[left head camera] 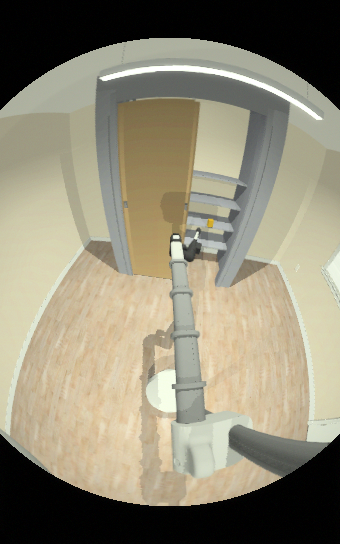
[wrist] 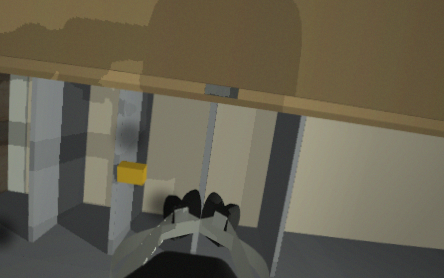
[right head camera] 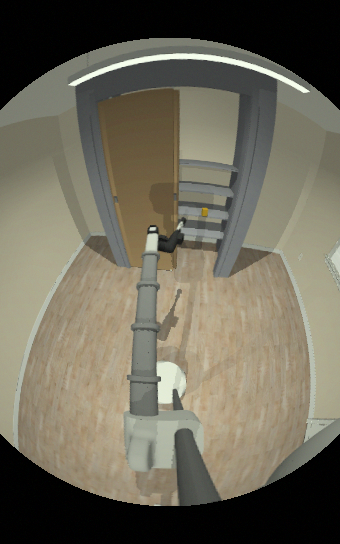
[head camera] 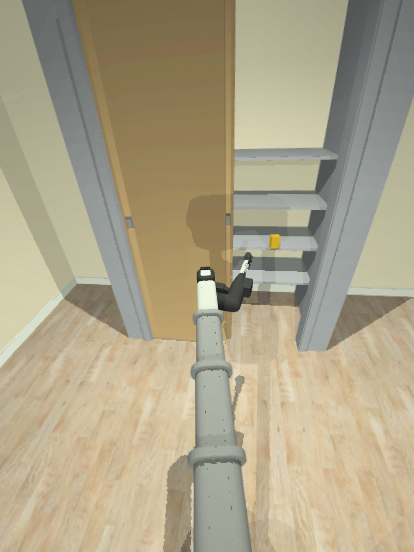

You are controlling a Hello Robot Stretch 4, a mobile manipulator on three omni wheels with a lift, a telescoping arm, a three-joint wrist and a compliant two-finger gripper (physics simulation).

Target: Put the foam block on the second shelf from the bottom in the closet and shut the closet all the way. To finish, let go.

Labels:
The same spot on a grey closet frame: [wrist: 52,224] is [head camera: 306,274].

